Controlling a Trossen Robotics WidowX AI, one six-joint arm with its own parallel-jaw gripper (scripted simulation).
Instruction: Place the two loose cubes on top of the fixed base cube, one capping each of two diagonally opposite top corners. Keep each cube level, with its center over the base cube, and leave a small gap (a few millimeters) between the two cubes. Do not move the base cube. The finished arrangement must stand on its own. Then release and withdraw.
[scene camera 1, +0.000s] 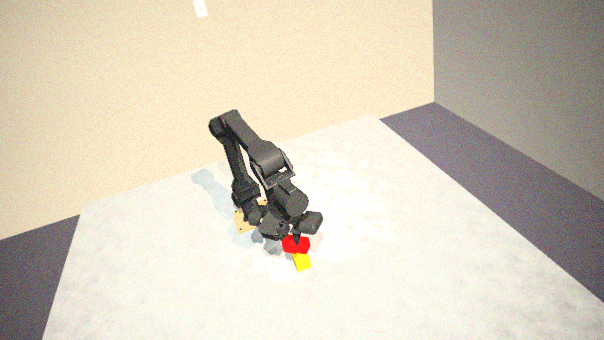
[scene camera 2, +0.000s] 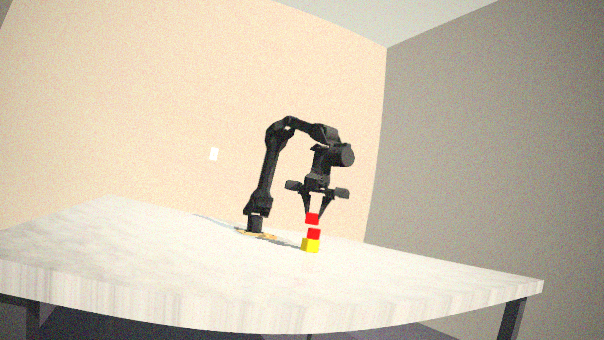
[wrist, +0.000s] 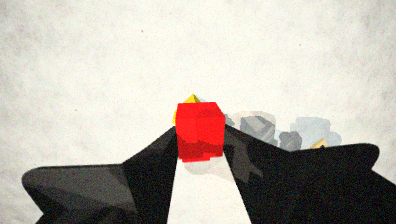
The gripper (scene camera 1: 291, 243) carries a red cube (wrist: 200, 127).
The gripper is seen too in scene camera 2 (scene camera 2: 312, 218) and in the wrist view (wrist: 198, 129).
